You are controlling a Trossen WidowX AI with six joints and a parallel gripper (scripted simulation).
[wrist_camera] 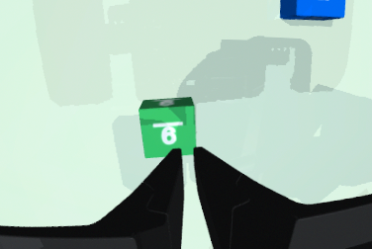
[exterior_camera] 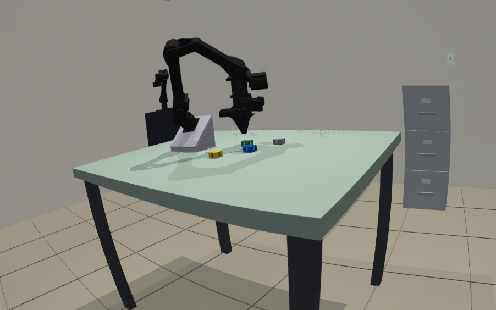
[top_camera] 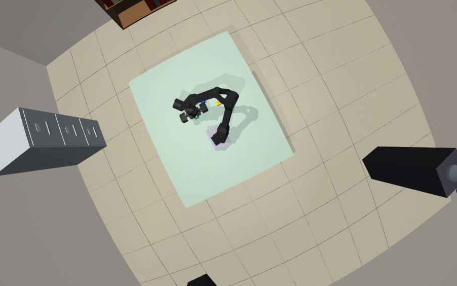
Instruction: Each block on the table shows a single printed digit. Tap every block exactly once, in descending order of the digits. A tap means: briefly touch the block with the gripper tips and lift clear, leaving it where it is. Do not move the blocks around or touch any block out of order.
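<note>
Now: gripper tip 10 mm to the right of the green block and 40 mm above it. Round my gripper tip: grey block marked 0: 120 mm ahead, 40 mm to the left, 40 mm below; then blue block marked 7: 70 mm ahead, 90 mm to the right, 40 mm below; then yellow block marked 2: 180 mm to the right, 40 mm below.
</note>
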